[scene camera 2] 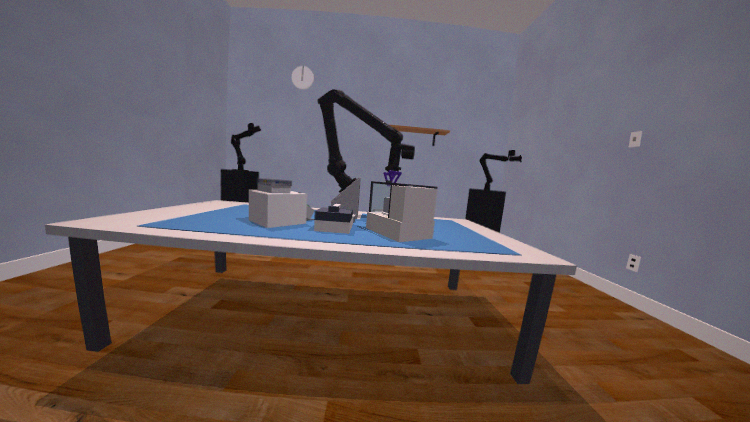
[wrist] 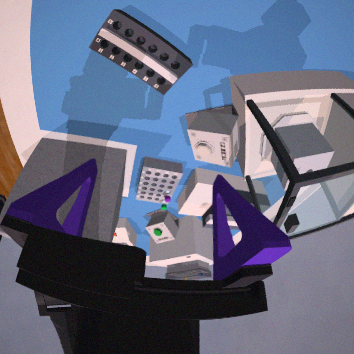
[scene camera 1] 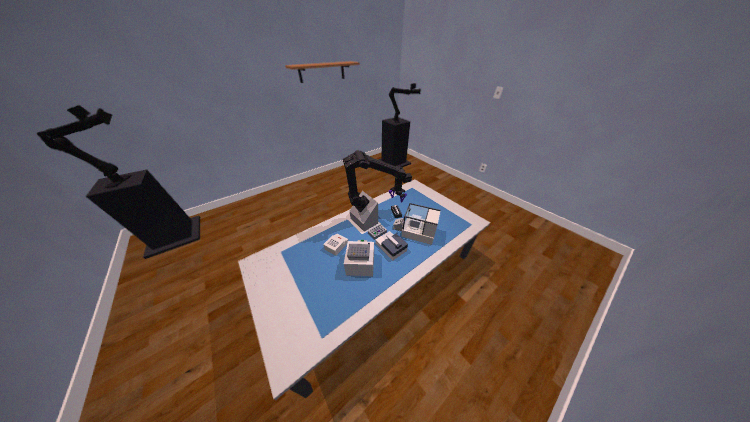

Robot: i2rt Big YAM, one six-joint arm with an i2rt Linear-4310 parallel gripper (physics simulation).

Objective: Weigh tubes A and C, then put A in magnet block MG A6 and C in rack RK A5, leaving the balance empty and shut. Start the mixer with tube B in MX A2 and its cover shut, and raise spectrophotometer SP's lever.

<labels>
same spot on mixer: [wrist: 187, 256] = [scene camera 1: 368, 243]
same spot on balance: [scene camera 2: 402, 212] = [scene camera 1: 434, 234]
</labels>
